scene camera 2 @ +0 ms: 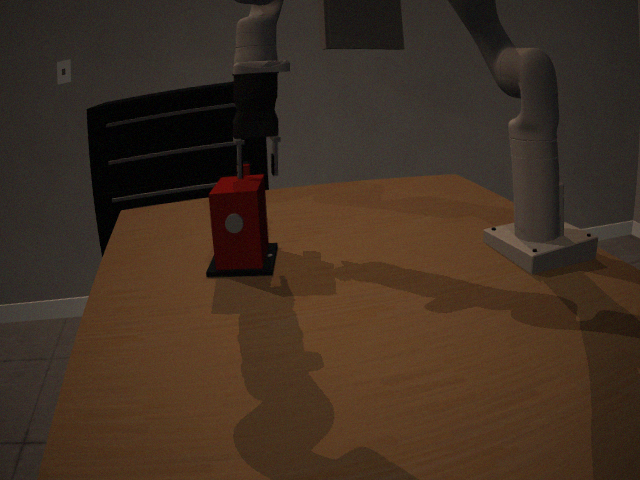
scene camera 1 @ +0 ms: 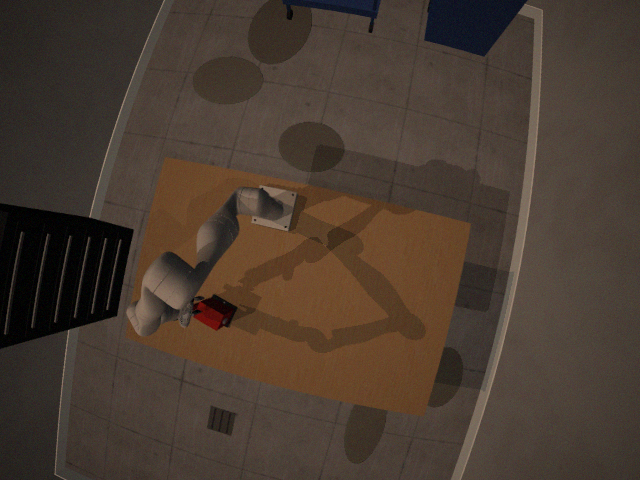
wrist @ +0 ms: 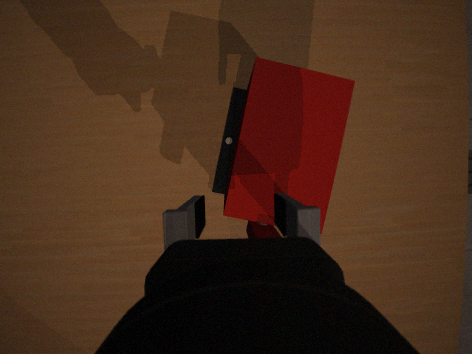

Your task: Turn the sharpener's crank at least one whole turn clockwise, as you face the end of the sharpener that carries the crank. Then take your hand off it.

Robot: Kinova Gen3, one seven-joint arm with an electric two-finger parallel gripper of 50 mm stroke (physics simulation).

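Frame: origin at the arm's base, x down, y right, z back, level; metres.
Where they show: gripper, fingertip midpoint: [scene camera 2: 257, 175] [scene camera 1: 200, 304] [wrist: 239, 209]; arm's base at its link origin: [scene camera 2: 537, 233] [scene camera 1: 273, 210].
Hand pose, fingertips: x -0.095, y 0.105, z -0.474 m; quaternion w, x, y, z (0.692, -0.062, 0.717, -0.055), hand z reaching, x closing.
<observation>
Things, the pixels of their top centre, and the offset from my fingertips. "spot": a spot on its surface instead. Level surfaces: height alone.
- sharpener at a spot on its surface: [wrist: 310, 125] spot: dy -0.067, dx -0.001, dz -0.042 m
- black base plate at a spot on its surface: [wrist: 227, 162] spot: dy -0.032, dx +0.119, dz +0.013 m
- pale disc at a spot on its surface: [scene camera 2: 234, 223] spot: dy -0.115, dx +0.044, dz -0.033 m
- red crank at its top centre: [wrist: 272, 253] [scene camera 2: 243, 165] dy +0.024, dx -0.016, dz -0.025 m
- wooden table at its surface level: dx +0.127 m
The sharpener [scene camera 1: 214, 312] [scene camera 2: 254, 227] [wrist: 310, 125] is an upright red box on a black base plate [scene camera 2: 271, 258] [wrist: 227, 162] near the table's far left corner in scene camera 2. A pale disc [scene camera 2: 234, 223] is on its face toward that camera. Part of the red crank [scene camera 2: 246, 169] [wrist: 261, 230] shows at the opposite end, rising above the top in scene camera 2. The rest of the crank is hidden by the box and the gripper. My gripper [scene camera 1: 196, 305] [scene camera 2: 257, 175] [wrist: 239, 209] points down at the crank end, open and empty. In the wrist view, one finger overlaps the box's top edge.
The wooden table [scene camera 1: 361, 335] [scene camera 2: 413, 361] carries the arm's base plate [scene camera 1: 273, 222] [scene camera 2: 537, 258] well to the side of the sharpener. A black slatted chair back [scene camera 1: 67, 273] [scene camera 2: 155, 134] stands beyond the table edge, behind the gripper in scene camera 2.
</observation>
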